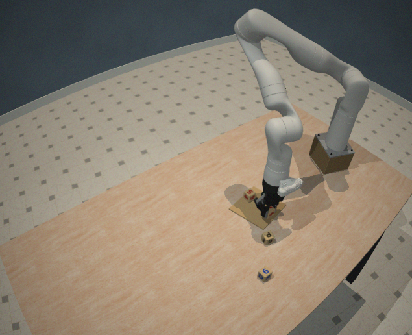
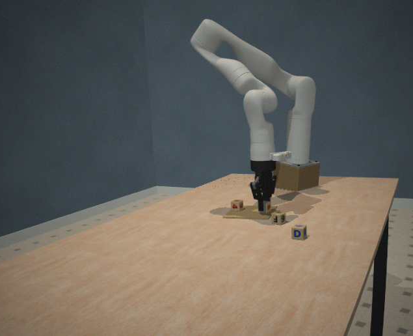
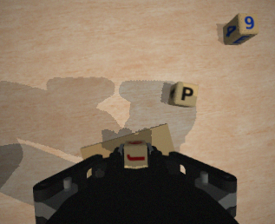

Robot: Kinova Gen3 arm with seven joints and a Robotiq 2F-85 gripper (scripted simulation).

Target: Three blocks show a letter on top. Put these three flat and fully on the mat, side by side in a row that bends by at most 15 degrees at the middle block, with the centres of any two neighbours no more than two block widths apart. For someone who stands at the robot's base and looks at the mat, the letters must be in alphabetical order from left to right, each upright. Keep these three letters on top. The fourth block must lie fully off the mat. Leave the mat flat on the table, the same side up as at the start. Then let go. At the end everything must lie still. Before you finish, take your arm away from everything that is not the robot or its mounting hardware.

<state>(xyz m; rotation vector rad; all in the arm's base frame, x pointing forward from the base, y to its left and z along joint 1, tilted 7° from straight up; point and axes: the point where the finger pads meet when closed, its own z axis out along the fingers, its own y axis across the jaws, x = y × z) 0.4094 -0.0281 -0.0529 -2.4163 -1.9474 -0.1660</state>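
Now: hand 10 mm past the tan mat, 50 mm to the left of it and 30 mm above it.
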